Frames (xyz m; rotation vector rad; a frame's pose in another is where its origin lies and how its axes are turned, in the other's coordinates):
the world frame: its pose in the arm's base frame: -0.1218 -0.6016 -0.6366 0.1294 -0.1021 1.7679
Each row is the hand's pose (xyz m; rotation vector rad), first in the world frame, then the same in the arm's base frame.
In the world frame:
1: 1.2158 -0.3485 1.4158 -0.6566 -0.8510 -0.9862
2: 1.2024 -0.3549 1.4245 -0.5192 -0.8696 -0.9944
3: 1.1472 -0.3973 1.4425 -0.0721 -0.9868 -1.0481
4: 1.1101 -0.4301 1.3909 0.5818 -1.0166 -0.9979
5: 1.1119 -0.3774 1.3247 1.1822 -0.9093 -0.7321
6: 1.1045 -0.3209 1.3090 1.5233 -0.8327 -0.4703
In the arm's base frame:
1: 0.0242 0.4484 0.9383 0.3690 -1.0330 0.5458
2: 0.0333 0.4355 0.9449 0.4697 -0.9432 0.5619
3: 0.0863 0.3879 0.9547 0.8327 -0.6734 0.5320
4: 0.1242 0.3657 0.8983 1.2634 -0.2030 0.5556
5: 0.0701 0.3662 0.8331 1.5953 0.3185 0.7240
6: 0.0157 0.3500 0.8167 1.7984 0.6469 0.8727

